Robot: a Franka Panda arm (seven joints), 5 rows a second.
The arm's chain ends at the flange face. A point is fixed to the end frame.
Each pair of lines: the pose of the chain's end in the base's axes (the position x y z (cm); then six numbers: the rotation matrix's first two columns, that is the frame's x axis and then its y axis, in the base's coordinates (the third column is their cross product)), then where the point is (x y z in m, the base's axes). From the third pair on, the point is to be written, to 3 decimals.
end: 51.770 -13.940 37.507 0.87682 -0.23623 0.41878 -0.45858 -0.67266 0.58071
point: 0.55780 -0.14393 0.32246
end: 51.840 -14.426 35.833 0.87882 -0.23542 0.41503 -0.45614 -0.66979 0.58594
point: 0.55822 -0.14904 0.30552
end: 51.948 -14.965 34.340 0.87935 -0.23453 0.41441 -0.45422 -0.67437 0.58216
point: 0.559 -0.154 0.291
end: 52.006 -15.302 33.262 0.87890 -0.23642 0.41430 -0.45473 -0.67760 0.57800
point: 0.560 -0.157 0.280
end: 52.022 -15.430 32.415 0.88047 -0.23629 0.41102 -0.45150 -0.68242 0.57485
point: 0.560 -0.158 0.271
